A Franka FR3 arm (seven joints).
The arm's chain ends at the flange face. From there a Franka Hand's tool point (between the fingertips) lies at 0.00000 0.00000 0.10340 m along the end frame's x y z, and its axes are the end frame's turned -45 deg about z.
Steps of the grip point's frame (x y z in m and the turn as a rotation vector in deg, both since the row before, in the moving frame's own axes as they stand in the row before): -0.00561, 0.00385, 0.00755, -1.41, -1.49, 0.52; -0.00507, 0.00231, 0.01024, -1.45, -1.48, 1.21; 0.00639, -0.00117, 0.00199, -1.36, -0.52, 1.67
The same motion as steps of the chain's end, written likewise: -0.00113, 0.00299, 0.00762, -2.05, -0.06, 0.52; -0.00187, 0.00148, 0.01031, -2.07, -0.02, 1.21; 0.00265, -0.00776, 0.00202, -1.33, 0.59, 1.67
